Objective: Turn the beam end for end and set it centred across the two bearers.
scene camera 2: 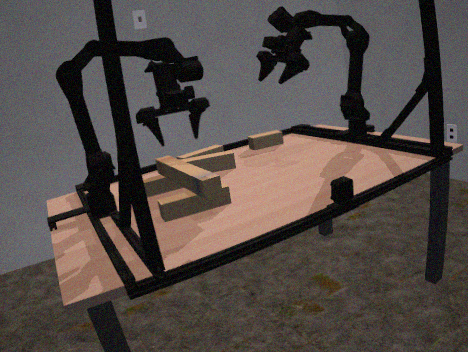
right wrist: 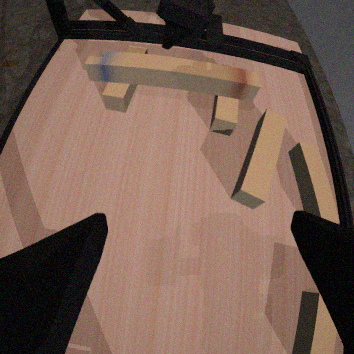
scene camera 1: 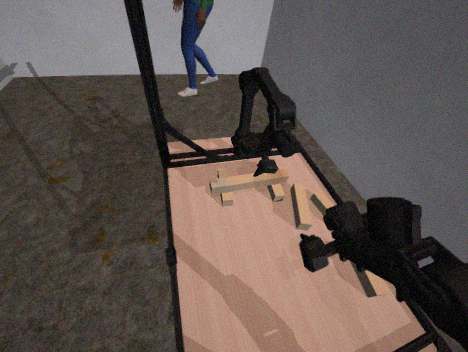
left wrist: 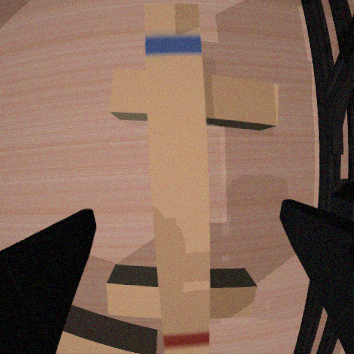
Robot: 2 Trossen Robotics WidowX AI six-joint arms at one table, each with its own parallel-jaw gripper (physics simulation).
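Seen in the pictures: left gripper, fingertip midpoint: point(scene camera 2: 180, 142) point(right wrist: 168, 31) point(scene camera 1: 250, 167) point(left wrist: 188, 214); right gripper, fingertip midpoint: point(scene camera 2: 269, 82) point(right wrist: 201, 222) point(scene camera 1: 316, 228); left arm's base, link origin: point(scene camera 2: 103, 213) point(scene camera 1: 238, 152) point(left wrist: 347, 201); right arm's base, link origin: point(scene camera 2: 358, 135).
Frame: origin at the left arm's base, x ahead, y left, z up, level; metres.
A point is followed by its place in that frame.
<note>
The long wooden beam point(scene camera 1: 245, 183) @(x 0.254, y -0.057, z 0.065 m) point(scene camera 2: 182, 170) @(x 0.215, y -0.066, z 0.069 m) point(left wrist: 177, 150) @(x 0.232, y -0.071, z 0.069 m) point(right wrist: 165, 72) @(x 0.254, y -0.038, z 0.063 m) rests flat across two short bearers, both ends overhanging. Its blue band is toward the left in scene camera 1 and the right wrist view, its red band toward the right. One bearer point(scene camera 1: 227, 199) @(x 0.289, y -0.138, z 0.024 m) point(scene camera 2: 175, 208) @(x 0.153, y -0.143, z 0.007 m) point(left wrist: 242, 101) @(x 0.163, y -0.120, z 0.025 m) point(right wrist: 118, 95) @(x 0.290, y -0.123, z 0.025 m) lies under it inboard of the blue band, the other bearer point(scene camera 1: 276, 193) @(x 0.302, y 0.075, z 0.025 m) point(left wrist: 132, 300) @(x 0.287, y 0.088, z 0.025 m) point(right wrist: 226, 111) @(x 0.294, y 0.089, z 0.025 m) inboard of the red band. My left gripper point(scene camera 2: 179, 141) @(x 0.232, y -0.041, z 0.135 m) point(left wrist: 188, 214) @(x 0.232, y -0.041, z 0.135 m) is open above the beam, fingers clear of its sides. My right gripper point(scene camera 2: 270, 81) @(x 0.555, y 0.004, z 0.240 m) point(right wrist: 201, 222) @(x 0.555, y 0.004, z 0.240 m) is open and high over the table.
A thick loose block point(scene camera 1: 301, 207) @(x 0.392, y 0.146, z 0.031 m) point(scene camera 2: 212, 161) @(x 0.388, y 0.132, z 0.017 m) point(right wrist: 262, 155) @(x 0.386, y 0.152, z 0.031 m) lies close to the red-end bearer. A second block point(scene camera 1: 322, 202) @(x 0.386, y 0.256, z 0.024 m) point(right wrist: 320, 180) @(x 0.415, y 0.281, z 0.025 m) lies beside it by the table edge. A third block point(scene camera 1: 372, 282) @(x 0.704, y 0.246, z 0.028 m) point(scene camera 2: 265, 140) @(x 0.666, y 0.245, z 0.009 m) point(right wrist: 326, 330) @(x 0.680, y 0.270, z 0.028 m) lies farther along that edge. Black frame rails border the table.
</note>
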